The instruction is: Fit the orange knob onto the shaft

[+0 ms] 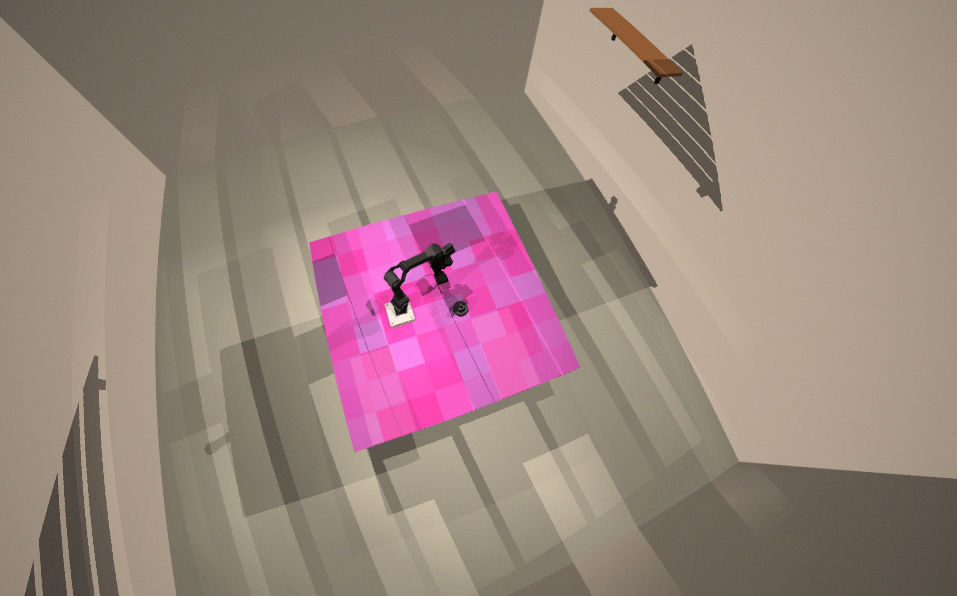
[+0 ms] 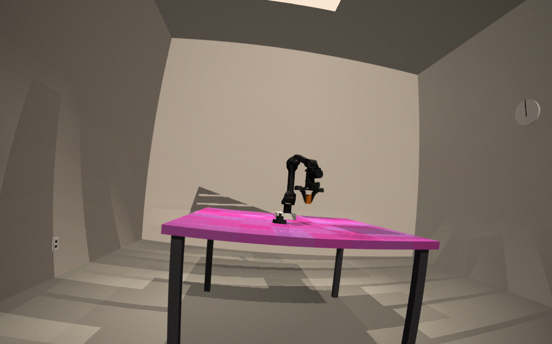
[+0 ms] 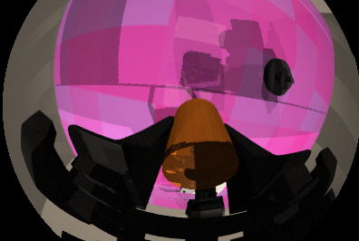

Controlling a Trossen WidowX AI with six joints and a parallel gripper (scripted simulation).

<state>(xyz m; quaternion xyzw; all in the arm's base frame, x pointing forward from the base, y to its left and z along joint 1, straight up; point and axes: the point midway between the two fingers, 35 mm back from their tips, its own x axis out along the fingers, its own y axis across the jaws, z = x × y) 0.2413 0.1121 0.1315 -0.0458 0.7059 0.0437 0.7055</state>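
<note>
My gripper tip is 18 cm to the left of the dark round pedestal, 11 cm above it and 9 cm short of it. The rest, counted from my gripper tip: orange knob (2 cm above).
</note>
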